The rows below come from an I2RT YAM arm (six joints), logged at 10 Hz.
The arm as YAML. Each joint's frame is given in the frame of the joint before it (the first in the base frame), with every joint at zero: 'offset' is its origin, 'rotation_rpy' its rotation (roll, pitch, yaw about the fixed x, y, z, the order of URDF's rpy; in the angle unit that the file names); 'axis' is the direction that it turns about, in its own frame. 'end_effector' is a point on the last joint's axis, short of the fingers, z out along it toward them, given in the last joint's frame.
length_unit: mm
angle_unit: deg
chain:
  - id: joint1
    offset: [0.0, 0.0, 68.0]
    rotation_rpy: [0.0, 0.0, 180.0]
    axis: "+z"
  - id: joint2
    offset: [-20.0, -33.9, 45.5]
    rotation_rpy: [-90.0, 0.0, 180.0]
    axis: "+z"
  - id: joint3
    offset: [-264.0, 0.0, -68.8]
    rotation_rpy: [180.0, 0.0, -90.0]
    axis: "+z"
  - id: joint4
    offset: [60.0, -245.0, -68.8]
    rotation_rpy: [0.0, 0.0, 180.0]
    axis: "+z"
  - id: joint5
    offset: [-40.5, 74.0, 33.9]
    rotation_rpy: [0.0, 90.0, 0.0]
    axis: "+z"
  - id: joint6
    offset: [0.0, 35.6, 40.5]
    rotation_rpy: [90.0, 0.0, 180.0]
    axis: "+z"
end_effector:
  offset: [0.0, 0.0, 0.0]
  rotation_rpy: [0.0, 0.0, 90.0]
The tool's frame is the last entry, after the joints.
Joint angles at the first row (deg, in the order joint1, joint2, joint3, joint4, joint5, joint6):
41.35, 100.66, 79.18, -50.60, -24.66, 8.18
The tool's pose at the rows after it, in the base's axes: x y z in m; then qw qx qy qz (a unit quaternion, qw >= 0):
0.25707, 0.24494, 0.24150, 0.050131, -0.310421, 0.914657, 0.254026
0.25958, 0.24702, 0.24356, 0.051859, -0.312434, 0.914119, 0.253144
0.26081, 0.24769, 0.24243, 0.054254, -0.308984, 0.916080, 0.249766
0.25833, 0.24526, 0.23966, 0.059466, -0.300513, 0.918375, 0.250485
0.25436, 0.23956, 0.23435, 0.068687, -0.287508, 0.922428, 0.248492
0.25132, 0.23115, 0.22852, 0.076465, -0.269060, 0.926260, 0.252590
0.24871, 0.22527, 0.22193, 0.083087, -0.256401, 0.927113, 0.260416
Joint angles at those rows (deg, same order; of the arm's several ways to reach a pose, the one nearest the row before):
41.22, 101.33, 80.84, -51.77, -24.61, 7.63
41.22, 101.95, 82.06, -52.28, -24.47, 7.38
41.22, 102.20, 82.11, -51.93, -23.93, 7.79
41.22, 101.21, 80.19, -50.16, -23.59, 8.95
41.03, 99.49, 76.80, -47.37, -22.72, 10.45
40.31, 97.56, 73.05, -44.30, -22.61, 12.20
39.79, 96.17, 69.72, -41.07, -22.99, 13.51

